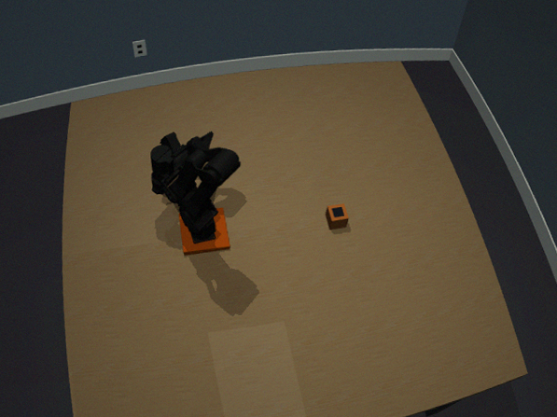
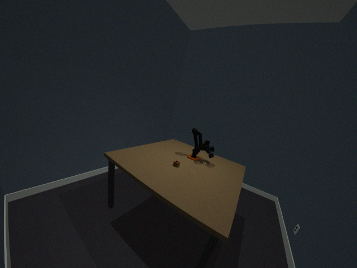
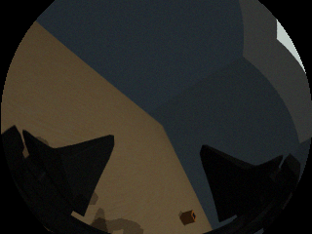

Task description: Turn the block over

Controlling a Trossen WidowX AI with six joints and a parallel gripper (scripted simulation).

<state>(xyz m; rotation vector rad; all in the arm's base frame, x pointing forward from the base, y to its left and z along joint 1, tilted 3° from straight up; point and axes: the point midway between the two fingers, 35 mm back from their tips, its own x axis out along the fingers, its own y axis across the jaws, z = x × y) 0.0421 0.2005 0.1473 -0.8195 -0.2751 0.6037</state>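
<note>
Now: the orange block 300 mm ahead of my gripper tip, 300 mm to the right of it and 120 mm below it.
</note>
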